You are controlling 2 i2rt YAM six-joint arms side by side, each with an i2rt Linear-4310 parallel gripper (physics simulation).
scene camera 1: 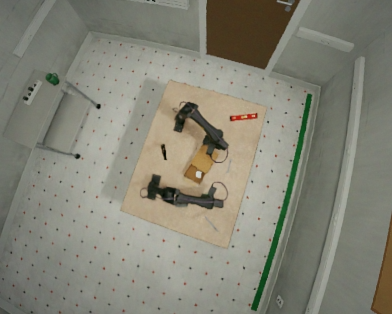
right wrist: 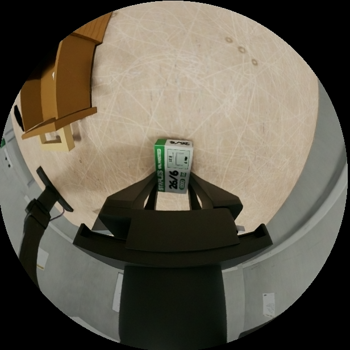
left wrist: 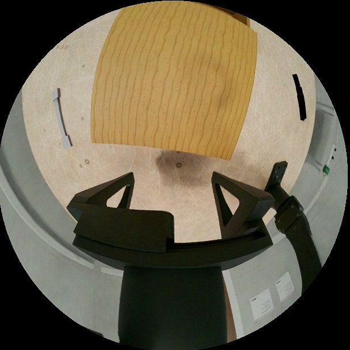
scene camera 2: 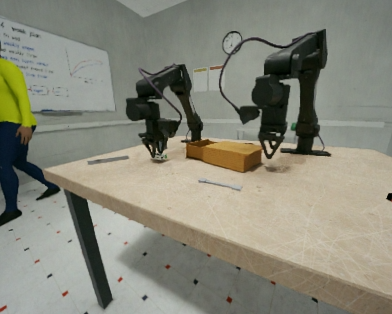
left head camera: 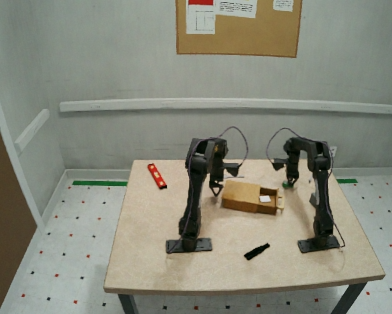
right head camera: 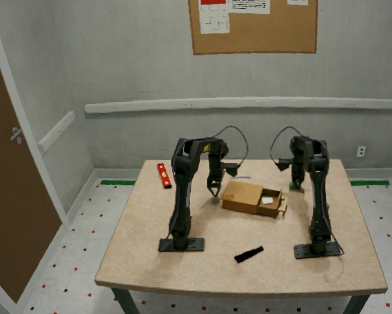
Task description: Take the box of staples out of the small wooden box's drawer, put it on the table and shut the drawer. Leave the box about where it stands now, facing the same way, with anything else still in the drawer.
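Seen in the pictures: left gripper, between the fingertips: (scene camera 2: 270, 153) (left head camera: 216, 190) (right head camera: 216, 191); right gripper, between the fingertips: (scene camera 2: 157, 156) (left head camera: 290, 184) (right head camera: 297, 186); left arm's base, origin of its link: (scene camera 1: 180, 120) (scene camera 2: 303, 152) (left head camera: 189, 246) (right head camera: 181, 245); right arm's base, origin of its link: (left head camera: 318, 244) (right head camera: 316, 250).
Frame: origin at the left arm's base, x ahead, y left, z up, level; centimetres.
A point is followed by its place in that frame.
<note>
The small wooden box (left head camera: 241, 194) {x 24.9, y -27.3, z 6.5 cm} (right head camera: 242, 195) {x 24.8, y -27.8, z 6.5 cm} (scene camera 1: 203, 159) {x 26.6, y -28.5, z 6.5 cm} (scene camera 2: 232, 154) {x 35.3, y -27.0, z 5.5 cm} (left wrist: 175, 75) stands mid-table. Its drawer (left head camera: 271, 206) {x 15.8, y -40.4, z 5.5 cm} (right wrist: 75, 75) is pulled out, handle end to the right in the head views. A white item (left head camera: 265, 199) {x 24.8, y -40.3, z 2.0 cm} (right head camera: 267, 200) {x 25.2, y -40.2, z 2.1 cm} (scene camera 1: 198, 174) {x 25.4, y -40.3, z 2.1 cm} lies in it. My right gripper (scene camera 2: 158, 154) {x 35.4, y -57.4, z 1.7 cm} (right wrist: 172, 175) is shut on the green-and-white box of staples (right wrist: 174, 162), low at the table beyond the handle end; whether the staples touch the table is unclear. My left gripper (left head camera: 216, 192) {x 29.9, y -15.5, z 5.5 cm} (right head camera: 214, 194) {x 29.9, y -15.5, z 5.5 cm} (scene camera 2: 270, 155) {x 29.9, y -15.5, z 5.5 cm} (left wrist: 172, 175) is open and empty, low beside the box's closed end.
A red level (left head camera: 157, 176) {x 50.2, y 14.2, z 0.9 cm} (scene camera 1: 244, 117) {x 51.4, y 14.4, z 1.1 cm} lies at the back left. A black tool (left head camera: 257, 251) {x -7.1, y -28.8, z 1.2 cm} (right head camera: 249, 254) {x -7.0, y -29.1, z 1.2 cm} (left wrist: 299, 97) lies between the arm bases. A grey wrench-like tool (scene camera 2: 220, 184) {x 47.8, y -27.4, z 0.4 cm} (left wrist: 62, 118) lies behind the box. A flat grey bar (scene camera 2: 108, 160) {x 44.6, y -74.7, z 0.7 cm} (scene camera 1: 212, 223) {x 44.7, y -74.7, z 1.6 cm} lies past the right gripper.
</note>
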